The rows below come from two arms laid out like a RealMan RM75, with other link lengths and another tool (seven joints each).
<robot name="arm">
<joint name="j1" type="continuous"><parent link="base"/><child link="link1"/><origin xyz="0 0 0.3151" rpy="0 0 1.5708"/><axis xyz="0 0 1"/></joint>
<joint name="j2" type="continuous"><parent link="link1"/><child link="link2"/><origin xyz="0 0 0" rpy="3.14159 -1.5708 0"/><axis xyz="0 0 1"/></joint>
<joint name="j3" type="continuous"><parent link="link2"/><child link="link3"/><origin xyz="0.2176 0 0" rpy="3.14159 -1.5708 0"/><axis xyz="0 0 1"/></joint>
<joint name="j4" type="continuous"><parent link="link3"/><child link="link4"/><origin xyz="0 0 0" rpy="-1.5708 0 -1.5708"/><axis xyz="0 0 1"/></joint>
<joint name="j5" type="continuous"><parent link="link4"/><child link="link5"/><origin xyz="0 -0.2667 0" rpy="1.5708 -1.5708 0"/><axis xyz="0 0 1"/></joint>
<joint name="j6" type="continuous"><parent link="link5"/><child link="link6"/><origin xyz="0 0 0" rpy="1.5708 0 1.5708"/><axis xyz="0 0 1"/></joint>
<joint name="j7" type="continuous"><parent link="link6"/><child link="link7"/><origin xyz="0 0.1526 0" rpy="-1.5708 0 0"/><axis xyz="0 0 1"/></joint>
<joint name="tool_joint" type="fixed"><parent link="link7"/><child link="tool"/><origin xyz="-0.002 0.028 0.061" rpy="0 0.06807 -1.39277"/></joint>
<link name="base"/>
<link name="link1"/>
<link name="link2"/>
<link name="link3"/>
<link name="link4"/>
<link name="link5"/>
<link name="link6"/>
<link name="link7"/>
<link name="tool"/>
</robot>
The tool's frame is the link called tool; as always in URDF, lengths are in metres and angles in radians. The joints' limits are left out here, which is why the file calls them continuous.
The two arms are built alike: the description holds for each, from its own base.
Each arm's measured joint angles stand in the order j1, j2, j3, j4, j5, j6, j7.
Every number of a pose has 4 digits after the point. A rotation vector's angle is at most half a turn.
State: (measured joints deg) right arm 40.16 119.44 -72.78 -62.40 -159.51 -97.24 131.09; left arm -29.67 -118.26 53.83 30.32 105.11 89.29 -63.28
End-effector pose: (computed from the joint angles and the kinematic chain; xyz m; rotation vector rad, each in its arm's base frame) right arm 0.2489 0.3989 0.0461 -0.9627 2.4198 -0.4110; left arm -0.2281 0.3765 -0.0086 -1.9092 1.8936 -0.3463
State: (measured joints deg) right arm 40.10 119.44 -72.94 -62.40 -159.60 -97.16 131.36; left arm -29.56 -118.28 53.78 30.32 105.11 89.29 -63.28
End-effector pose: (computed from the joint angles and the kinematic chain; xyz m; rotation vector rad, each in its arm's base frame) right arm 0.2495 0.3987 0.0460 -0.9573 2.4185 -0.4103; left arm -0.2287 0.3761 -0.0086 -1.9106 1.8907 -0.3457
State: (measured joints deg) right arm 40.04 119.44 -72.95 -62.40 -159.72 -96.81 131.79; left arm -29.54 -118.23 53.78 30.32 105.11 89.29 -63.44
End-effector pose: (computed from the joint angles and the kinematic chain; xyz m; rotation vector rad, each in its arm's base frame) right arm 0.2502 0.3997 0.0464 -0.9485 2.4187 -0.4004; left arm -0.2292 0.3762 -0.0083 -1.9137 1.8881 -0.3455
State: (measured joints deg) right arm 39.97 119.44 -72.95 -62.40 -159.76 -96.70 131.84; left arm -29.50 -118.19 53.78 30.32 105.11 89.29 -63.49
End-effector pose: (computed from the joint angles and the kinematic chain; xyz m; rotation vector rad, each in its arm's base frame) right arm 0.2508 0.3998 0.0465 -0.9464 2.4186 -0.3982; left arm -0.2296 0.3761 -0.0080 -1.9152 1.8869 -0.3447
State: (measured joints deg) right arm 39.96 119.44 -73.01 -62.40 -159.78 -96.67 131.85; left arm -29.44 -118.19 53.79 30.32 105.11 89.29 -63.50
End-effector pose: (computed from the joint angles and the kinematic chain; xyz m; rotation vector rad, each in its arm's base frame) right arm 0.2509 0.3998 0.0464 -0.9467 2.4175 -0.3985; left arm -0.2300 0.3759 -0.0081 -1.9164 1.8859 -0.3445
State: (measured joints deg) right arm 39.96 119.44 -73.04 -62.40 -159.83 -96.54 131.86; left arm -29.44 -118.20 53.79 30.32 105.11 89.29 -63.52
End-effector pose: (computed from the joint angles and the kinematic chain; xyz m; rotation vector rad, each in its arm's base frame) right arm 0.2509 0.4003 0.0464 -0.9473 2.4159 -0.3962; left arm -0.2300 0.3758 -0.0081 -1.9167 1.8855 -0.3449
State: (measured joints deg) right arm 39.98 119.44 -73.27 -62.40 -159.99 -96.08 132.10; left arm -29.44 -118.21 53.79 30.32 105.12 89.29 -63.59
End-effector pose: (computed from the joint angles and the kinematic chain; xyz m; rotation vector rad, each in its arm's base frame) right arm 0.2509 0.4018 0.0464 -0.9471 2.4098 -0.3882; left arm -0.2300 0.3758 -0.0083 -1.9180 1.8844 -0.3455
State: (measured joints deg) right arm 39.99 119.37 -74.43 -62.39 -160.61 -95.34 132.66; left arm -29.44 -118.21 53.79 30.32 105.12 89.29 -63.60
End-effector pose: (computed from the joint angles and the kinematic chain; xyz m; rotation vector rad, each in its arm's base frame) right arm 0.2516 0.4038 0.0459 -0.9479 2.3845 -0.3868; left arm -0.2300 0.3758 -0.0083 -1.9181 1.8842 -0.3456
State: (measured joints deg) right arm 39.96 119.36 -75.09 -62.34 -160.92 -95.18 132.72; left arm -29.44 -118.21 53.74 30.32 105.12 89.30 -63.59
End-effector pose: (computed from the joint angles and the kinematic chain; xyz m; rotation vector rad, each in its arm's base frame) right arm 0.2523 0.4036 0.0452 -0.9514 2.3711 -0.3946; left arm -0.2300 0.3759 -0.0081 -1.9176 1.8836 -0.3453
